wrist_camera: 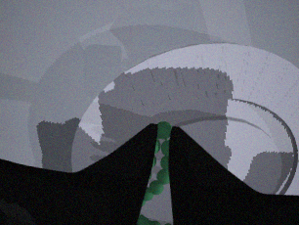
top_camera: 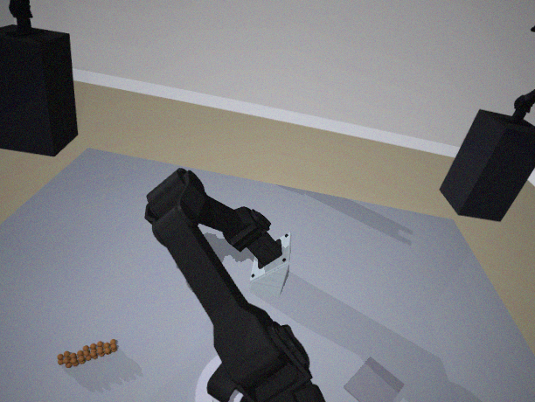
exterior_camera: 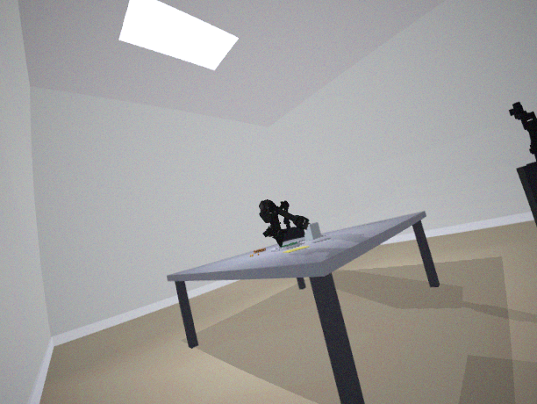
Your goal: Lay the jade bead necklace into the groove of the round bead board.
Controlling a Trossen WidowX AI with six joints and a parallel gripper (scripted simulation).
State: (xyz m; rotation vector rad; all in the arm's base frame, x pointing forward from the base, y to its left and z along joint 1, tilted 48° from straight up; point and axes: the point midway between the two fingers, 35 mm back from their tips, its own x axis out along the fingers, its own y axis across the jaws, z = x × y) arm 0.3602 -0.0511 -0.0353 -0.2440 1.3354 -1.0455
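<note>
Now: the round bead board 6 cm behind my gripper tip, 1 cm to the right of it and 1 cm below it. The rest, counted from my gripper tip: yellow strip: 13 cm ahead, 21 cm to the left, 2 cm below; then flat grey square: 11 cm behind, 22 cm to the left, 2 cm below.
</note>
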